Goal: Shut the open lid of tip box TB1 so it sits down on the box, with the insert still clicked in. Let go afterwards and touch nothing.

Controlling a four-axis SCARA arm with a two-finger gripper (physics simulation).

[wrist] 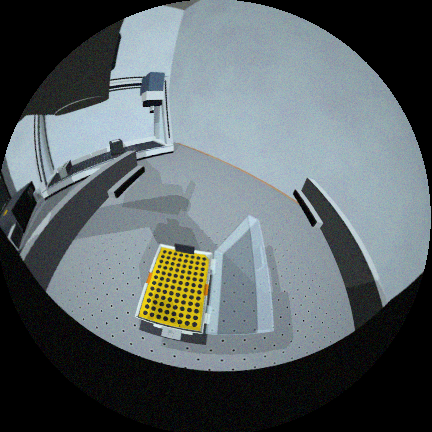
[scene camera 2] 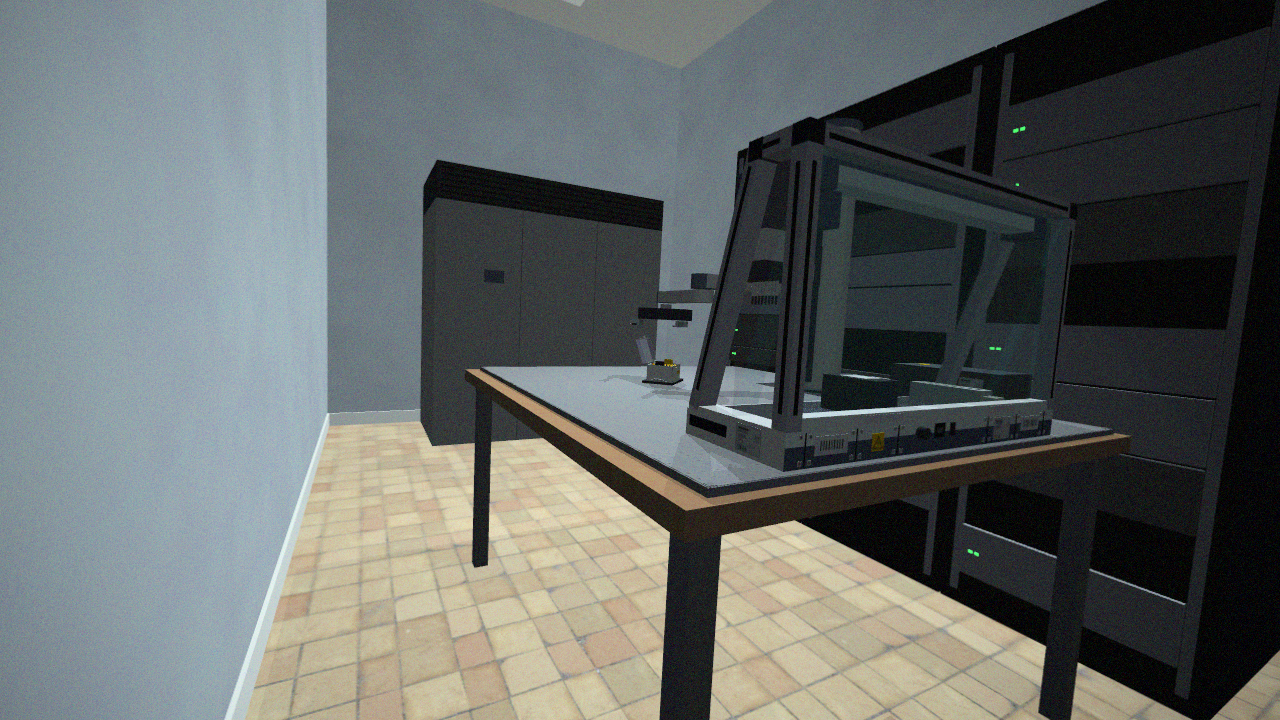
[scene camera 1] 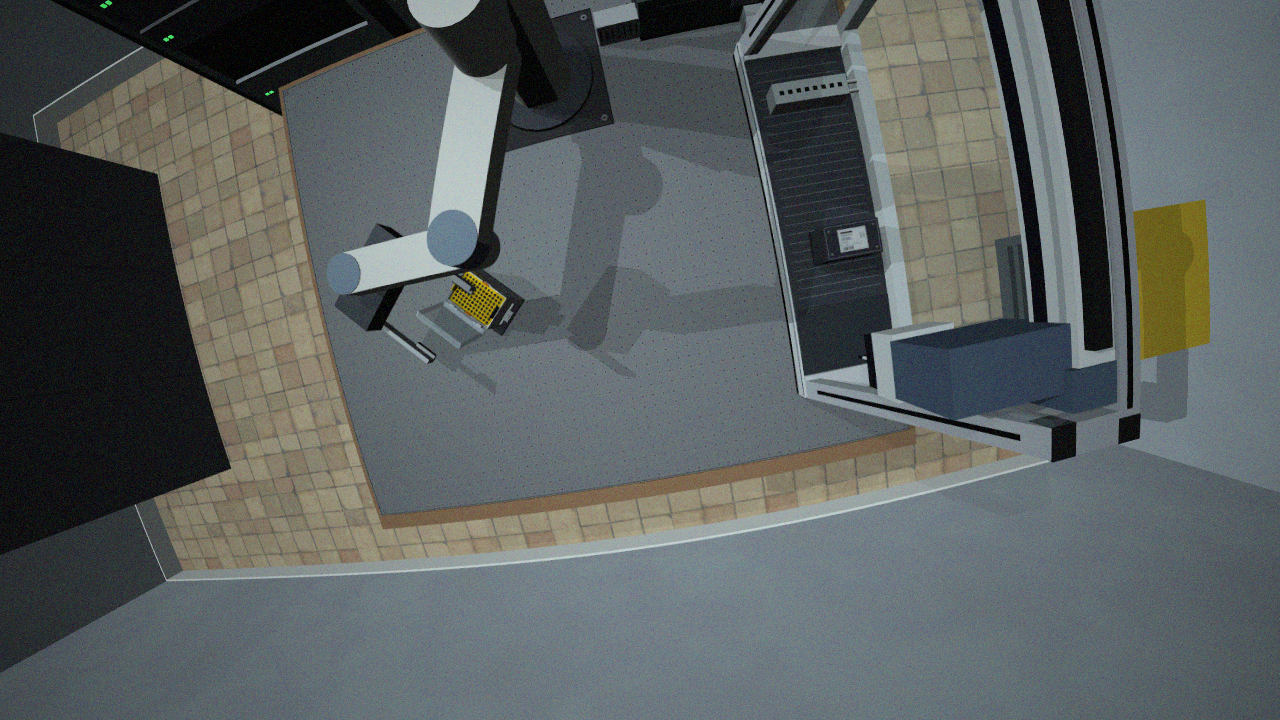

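Pixels of known places: gripper, fingertip midpoint: (wrist: 221, 167) (scene camera 2: 652, 322) (scene camera 1: 451, 325); arm's base, link origin: (scene camera 1: 542, 83).
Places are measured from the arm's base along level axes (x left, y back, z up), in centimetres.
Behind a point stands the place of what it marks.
Note:
Tip box TB1 (scene camera 1: 511, 314) @[y -53.4, x -17.7, z 2.8 cm] (scene camera 2: 663, 377) @[y -51.7, x -18.1, z 3.5 cm] (wrist: 171, 333) @[y -43.6, x -28.1, z 3.1 cm] stands on the table. Its yellow perforated insert (scene camera 1: 478, 299) @[y -48.7, x -23.0, z 7.0 cm] (wrist: 177, 287) @[y -48.4, x -23.8, z 7.0 cm] lies level inside the rim, with orange tabs at its two long sides. The clear lid (scene camera 1: 447, 324) @[y -53.0, x -29.2, z 11.7 cm] (scene camera 2: 644, 350) @[y -53.4, x -28.8, z 11.6 cm] (wrist: 240, 280) @[y -53.4, x -28.9, z 11.8 cm] is open, leaning outward from the hinge side. My gripper (scene camera 1: 446, 317) @[y -54.4, x -22.7, z 21.3 cm] (scene camera 2: 657, 323) @[y -54.4, x -22.7, z 21.3 cm] (wrist: 221, 167) @[y -54.4, x -22.7, z 21.3 cm] is open and empty, above the box and lid. Its fingers stand far apart. In the wrist view both fingertips are beyond the far end of the box and touch neither box nor lid.
A framed machine (scene camera 1: 881, 205) @[y -46.6, x 67.5, z 8.9 cm] (scene camera 2: 789, 286) @[y -85.1, x 69.1, z 28.2 cm] with a dark deck stands at the other end of the table. Its deck bears a white slotted block (scene camera 1: 810, 92) @[y -21.3, x 56.2, z 10.7 cm] and a dark labelled box (scene camera 1: 850, 240) @[y -53.2, x 56.9, z 13.3 cm]. The brown table edge (scene camera 1: 626, 494) @[y -103.4, x -0.5, z 0.0 cm] runs along the lower side.

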